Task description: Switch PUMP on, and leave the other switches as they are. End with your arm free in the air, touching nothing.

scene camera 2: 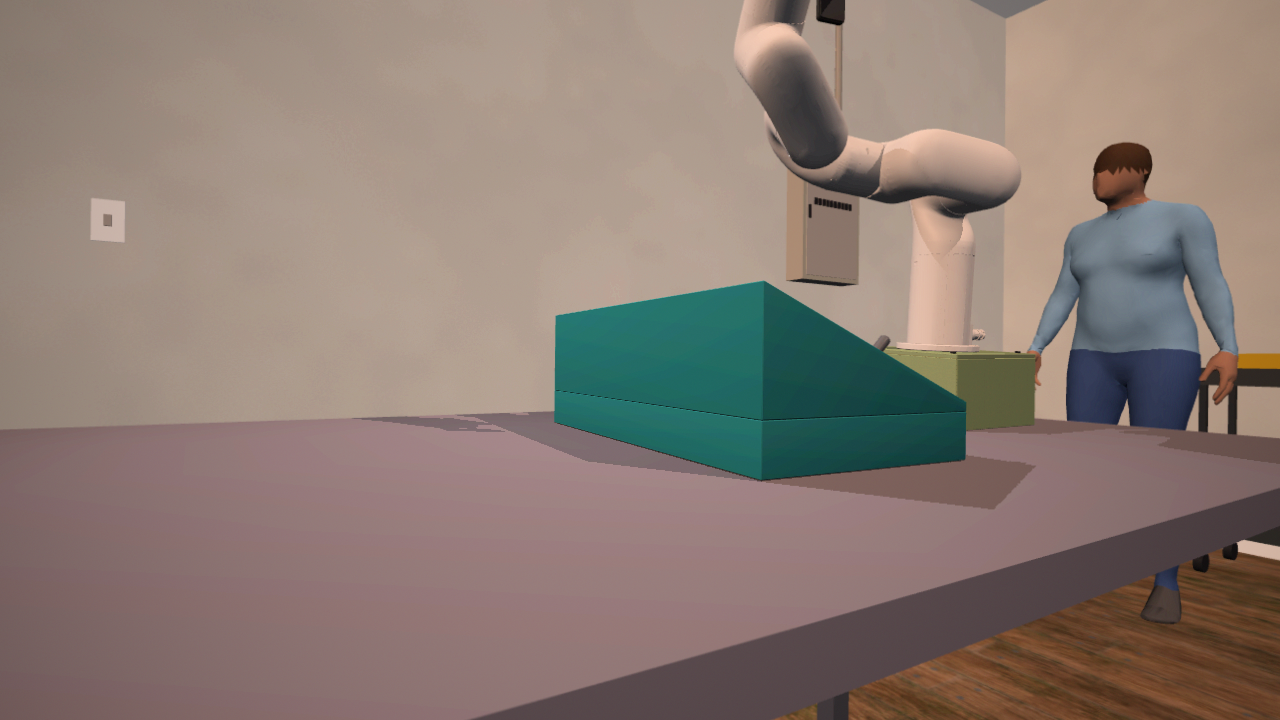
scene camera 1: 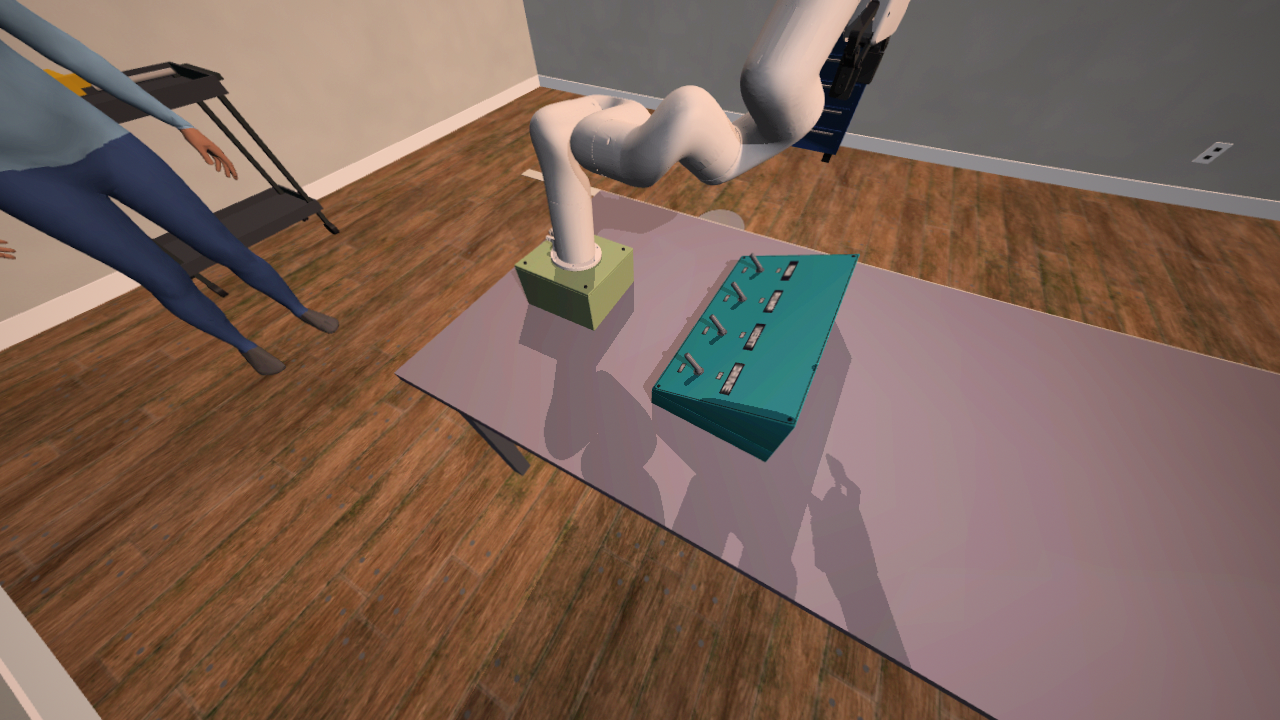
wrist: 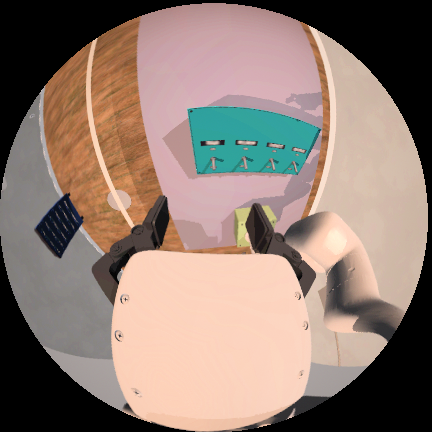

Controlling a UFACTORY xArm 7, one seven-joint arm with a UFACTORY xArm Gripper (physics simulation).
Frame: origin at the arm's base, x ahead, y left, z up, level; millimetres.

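Seen in the pictures: gripper, fingertip midpoint: (scene camera 1: 849, 90) (wrist: 208, 210); arm's base at its link origin: (scene camera 2: 936, 349) (scene camera 1: 576, 255).
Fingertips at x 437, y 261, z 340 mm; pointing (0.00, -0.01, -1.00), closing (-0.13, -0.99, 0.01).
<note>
Offsets run from my fingertips to a thing's top centre. Level surfaces: height alone.
A teal sloped switch box (scene camera 1: 810, 331) (scene camera 2: 662, 358) (wrist: 252, 125) stands on the table @(461 mm down) (scene camera 1: 1029, 447) (scene camera 2: 358, 555) (wrist: 225, 60). Its sloped top carries a row of several lever switches, from the far lever @(53 mm back, 24 mm right, 333 mm down) (scene camera 1: 756, 263) (wrist: 214, 163) to the near lever @(38 mm back, 384 mm right, 333 mm down) (scene camera 1: 693, 364) (wrist: 294, 167), each beside a small label plate. The label writing is too small to read, so I cannot tell which lever is PUMP or how each is set. My gripper (scene camera 1: 861, 76) (wrist: 208, 210) is open and empty, high in the air, well apart from the box. In scene camera 2 the levers are mostly hidden behind the box.
The arm's base stands on an olive block (scene camera 1: 572, 295) (scene camera 2: 998, 389) (wrist: 241, 220) beside the box's switch side. A person (scene camera 1: 53, 125) (scene camera 2: 1136, 277) stands beyond the table, near a dark cart (scene camera 1: 259, 219). A blue drawer cabinet (scene camera 1: 827, 125) (wrist: 59, 226) stands by the grey wall.
</note>
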